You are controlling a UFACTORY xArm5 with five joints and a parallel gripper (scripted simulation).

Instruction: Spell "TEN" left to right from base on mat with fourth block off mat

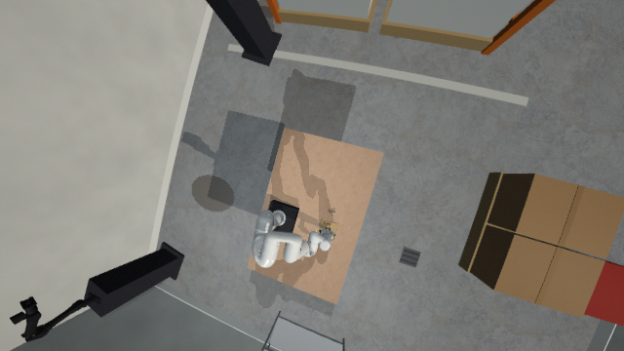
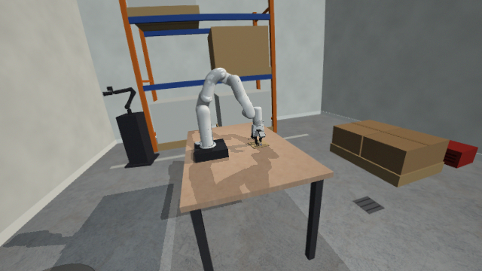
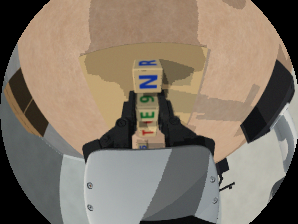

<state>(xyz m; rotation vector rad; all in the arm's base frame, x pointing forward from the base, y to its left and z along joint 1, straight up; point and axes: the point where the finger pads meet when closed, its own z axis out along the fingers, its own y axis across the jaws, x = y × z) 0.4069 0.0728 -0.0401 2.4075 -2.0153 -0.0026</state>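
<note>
Now: the tan mat 2 cm below my hand.
</note>
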